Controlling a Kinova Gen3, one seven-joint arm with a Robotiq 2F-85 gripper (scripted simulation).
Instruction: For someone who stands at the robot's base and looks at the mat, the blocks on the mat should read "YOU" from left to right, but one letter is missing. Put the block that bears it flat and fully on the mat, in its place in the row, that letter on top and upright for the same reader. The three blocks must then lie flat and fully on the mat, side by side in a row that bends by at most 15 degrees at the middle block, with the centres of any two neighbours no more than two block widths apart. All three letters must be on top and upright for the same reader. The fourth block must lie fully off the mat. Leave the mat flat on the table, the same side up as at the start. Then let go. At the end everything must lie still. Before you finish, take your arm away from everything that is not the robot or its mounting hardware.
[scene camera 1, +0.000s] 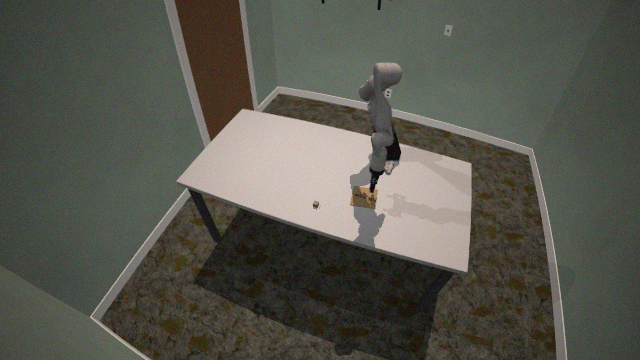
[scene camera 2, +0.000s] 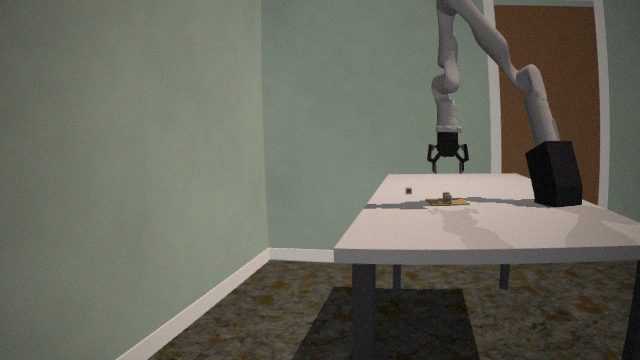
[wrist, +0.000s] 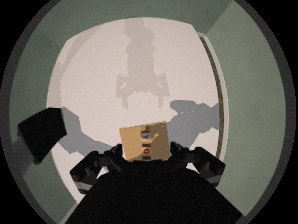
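I can see my gripper (scene camera 2: 448, 173), and it is visible to me in the wrist view (wrist: 146, 148) too.
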